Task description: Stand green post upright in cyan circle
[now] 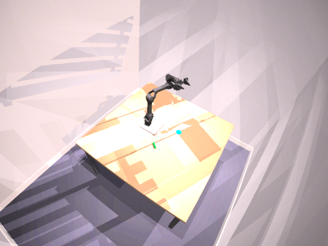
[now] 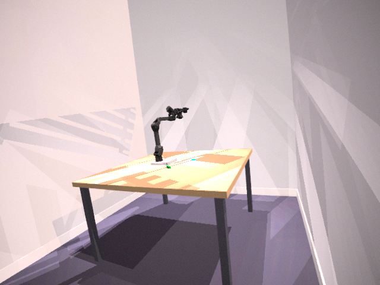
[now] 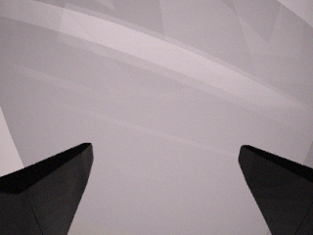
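Now: gripper tip 110 mm past the green post, 410 mm to the left of it and 510 mm above it. The rest, counted from my gripper tip: cyan circle (50 mm ahead, 130 mm to the right, 520 mm below).
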